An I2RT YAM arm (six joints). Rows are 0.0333 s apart.
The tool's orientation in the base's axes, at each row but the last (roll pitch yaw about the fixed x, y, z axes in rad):
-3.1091 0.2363 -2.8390
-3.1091 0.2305 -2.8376
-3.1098 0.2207 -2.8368
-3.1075 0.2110 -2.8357
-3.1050 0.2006 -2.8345
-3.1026 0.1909 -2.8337
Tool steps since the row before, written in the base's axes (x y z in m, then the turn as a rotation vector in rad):
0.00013 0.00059 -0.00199 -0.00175 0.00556 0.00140
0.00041 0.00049 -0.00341 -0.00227 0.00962 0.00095
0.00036 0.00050 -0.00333 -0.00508 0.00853 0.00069
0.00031 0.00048 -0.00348 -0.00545 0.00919 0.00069
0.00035 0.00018 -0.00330 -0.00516 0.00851 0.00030
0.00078 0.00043 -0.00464 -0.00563 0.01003 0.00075
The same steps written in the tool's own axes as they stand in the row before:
0.00017 0.00059 0.00199 -0.00031 0.00578 -0.00155
0.00026 0.00046 0.00343 -0.00091 0.00983 -0.00108
0.00025 0.00048 0.00334 0.00208 0.00962 -0.00148
0.00030 0.00048 0.00348 0.00223 0.01036 -0.00154
0.00028 0.00019 0.00331 0.00224 0.00964 -0.00111
0.00002 0.00036 0.00471 0.00214 0.01121 -0.00162

